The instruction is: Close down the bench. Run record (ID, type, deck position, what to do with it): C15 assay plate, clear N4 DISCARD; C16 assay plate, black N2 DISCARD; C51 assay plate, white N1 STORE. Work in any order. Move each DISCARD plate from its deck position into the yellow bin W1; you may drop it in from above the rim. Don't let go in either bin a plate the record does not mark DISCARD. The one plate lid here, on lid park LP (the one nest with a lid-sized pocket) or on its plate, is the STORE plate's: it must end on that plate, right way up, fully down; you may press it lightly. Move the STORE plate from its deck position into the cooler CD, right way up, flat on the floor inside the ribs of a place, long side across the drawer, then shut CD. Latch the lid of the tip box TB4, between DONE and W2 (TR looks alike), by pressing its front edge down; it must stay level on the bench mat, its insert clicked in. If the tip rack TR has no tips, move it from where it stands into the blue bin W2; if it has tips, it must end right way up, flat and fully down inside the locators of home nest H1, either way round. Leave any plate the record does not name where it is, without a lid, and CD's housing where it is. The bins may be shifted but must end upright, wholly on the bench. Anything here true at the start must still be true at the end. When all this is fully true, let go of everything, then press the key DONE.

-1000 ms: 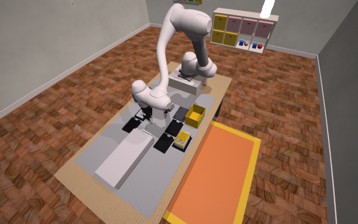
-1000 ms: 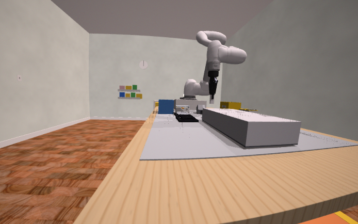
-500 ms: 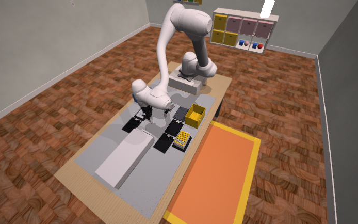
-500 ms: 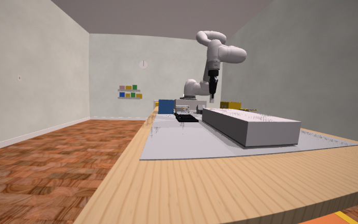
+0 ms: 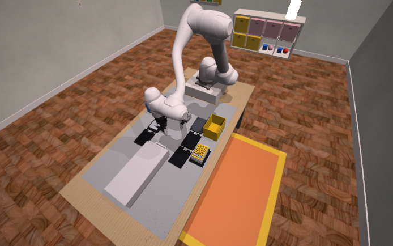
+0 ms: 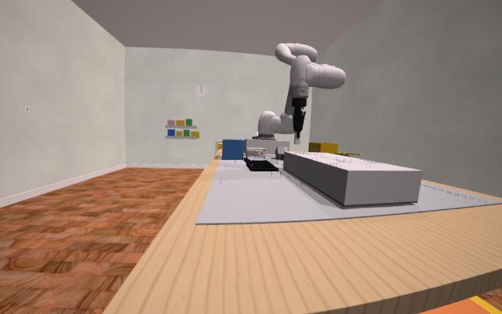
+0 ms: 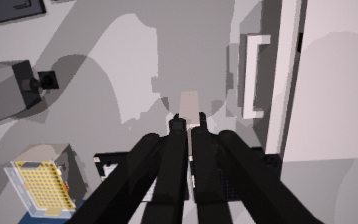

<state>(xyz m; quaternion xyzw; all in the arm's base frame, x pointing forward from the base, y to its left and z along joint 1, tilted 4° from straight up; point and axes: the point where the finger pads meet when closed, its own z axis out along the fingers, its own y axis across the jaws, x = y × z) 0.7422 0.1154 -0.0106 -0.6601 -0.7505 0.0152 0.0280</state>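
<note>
Right now my hand is 21 cm to the left of the pale plate, 13 cm above it and 7 cm past it. From my hand the other things lie so: plate lid 19 cm ahead, 12 cm below, 2 cm to the left; then black assay plate 19 cm to the right, 13 cm below, 10 cm ahead; then white plate 19 cm ahead, 12 cm below, 2 cm to the left.
</note>
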